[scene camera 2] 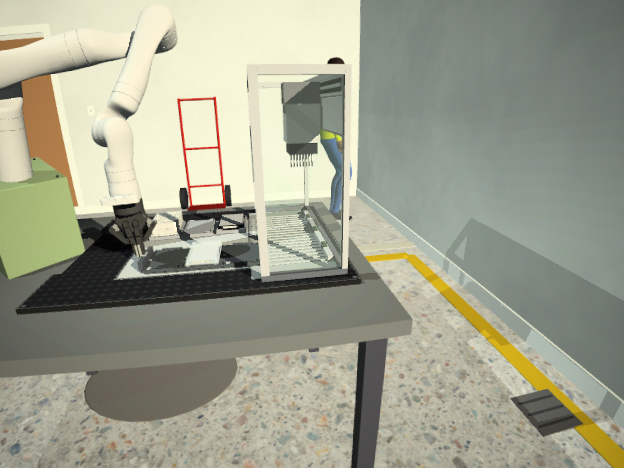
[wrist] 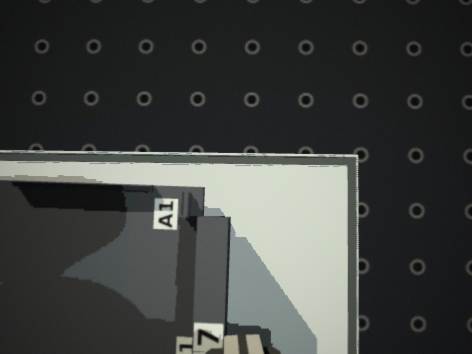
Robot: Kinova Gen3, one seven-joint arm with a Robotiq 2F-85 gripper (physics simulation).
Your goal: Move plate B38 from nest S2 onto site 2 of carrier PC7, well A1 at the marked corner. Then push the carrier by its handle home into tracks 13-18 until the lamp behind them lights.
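The dark carrier PC7 (scene camera 2: pixel 233 262) (wrist: pixel 211 270) lies on a pale panel (scene camera 2: pixel 129 270) (wrist: pixel 300 200). A white plate (scene camera 2: pixel 204 252) sits on it; its label cannot be read. In the wrist view, an A1 tag (wrist: pixel 165 214) marks a corner of the carrier's site at this end, and part of a 7 tag (wrist: pixel 208 336) shows on its end wall. My gripper (scene camera 2: pixel 139 253) (wrist: pixel 242 345) is shut and empty, pointing down at the carrier's left end, its tips just outside the end wall. Whether they touch it cannot be told. The ribbed tracks (scene camera 2: pixel 289 236) are behind glass; their numbers and lamp cannot be made out.
A pale plate or block (scene camera 2: pixel 166 225) and a grey nest (scene camera 2: pixel 200 226) stand behind the carrier. A white-framed enclosure (scene camera 2: pixel 256 176) with a pipetting head (scene camera 2: pixel 301 118) stands over the tracks. A black perforated mat (scene camera 2: pixel 151 292) (wrist: pixel 280 75) lies beneath. A person (scene camera 2: pixel 333 171) stands behind.
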